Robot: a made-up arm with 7 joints.
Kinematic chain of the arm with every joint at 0, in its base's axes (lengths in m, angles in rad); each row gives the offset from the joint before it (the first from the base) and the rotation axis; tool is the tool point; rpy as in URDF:
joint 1: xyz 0 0 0.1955 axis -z
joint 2: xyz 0 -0.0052 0.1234 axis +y
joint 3: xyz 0 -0.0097 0.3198 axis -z
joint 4: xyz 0 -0.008 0.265 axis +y
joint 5: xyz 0 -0.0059 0.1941 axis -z
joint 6: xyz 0 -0.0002 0.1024 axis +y
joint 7: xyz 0 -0.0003 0.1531 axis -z
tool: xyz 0 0 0 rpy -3.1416 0 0
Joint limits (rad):
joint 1: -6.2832..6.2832
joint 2: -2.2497..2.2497
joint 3: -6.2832..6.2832
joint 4: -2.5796..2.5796
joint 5: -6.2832..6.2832
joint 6: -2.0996..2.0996
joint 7: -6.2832..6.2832
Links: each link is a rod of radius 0.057 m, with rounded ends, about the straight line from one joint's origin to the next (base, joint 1, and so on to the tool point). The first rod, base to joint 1, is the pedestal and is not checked.
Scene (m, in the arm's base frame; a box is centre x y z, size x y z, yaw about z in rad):
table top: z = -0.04
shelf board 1: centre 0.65 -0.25 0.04 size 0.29 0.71 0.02 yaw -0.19
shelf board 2: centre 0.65 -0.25 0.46 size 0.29 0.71 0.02 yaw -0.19
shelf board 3: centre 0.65 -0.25 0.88 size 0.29 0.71 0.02 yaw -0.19
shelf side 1: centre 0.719 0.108 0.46 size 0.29 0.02 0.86 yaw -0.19
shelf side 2: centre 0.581 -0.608 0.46 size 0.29 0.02 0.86 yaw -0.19
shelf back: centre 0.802 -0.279 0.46 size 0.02 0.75 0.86 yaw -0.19
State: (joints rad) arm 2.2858 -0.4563 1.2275 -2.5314 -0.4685 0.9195 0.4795
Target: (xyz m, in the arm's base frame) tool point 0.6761 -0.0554 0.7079
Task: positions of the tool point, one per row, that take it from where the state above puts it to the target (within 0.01 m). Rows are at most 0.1 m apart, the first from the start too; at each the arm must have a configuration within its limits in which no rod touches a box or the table.
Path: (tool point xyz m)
1: 0.4426 -0.0463 0.6201
2: 0.5252 -0.0525 0.6551
3: 0.6031 -0.0554 0.6855
4: 0.6761 -0.0554 0.7079

